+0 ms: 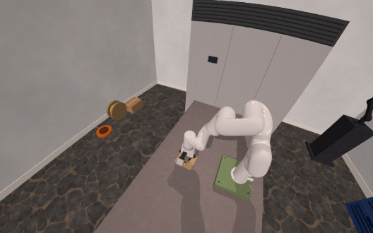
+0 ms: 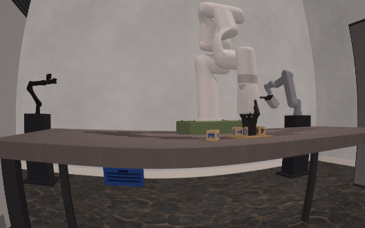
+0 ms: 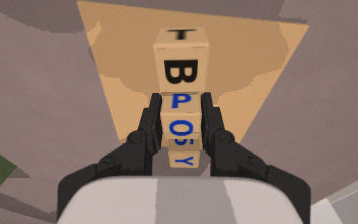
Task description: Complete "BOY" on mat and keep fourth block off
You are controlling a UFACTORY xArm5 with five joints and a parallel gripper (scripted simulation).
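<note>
The tan mat lies 20 mm below my hand.
</note>
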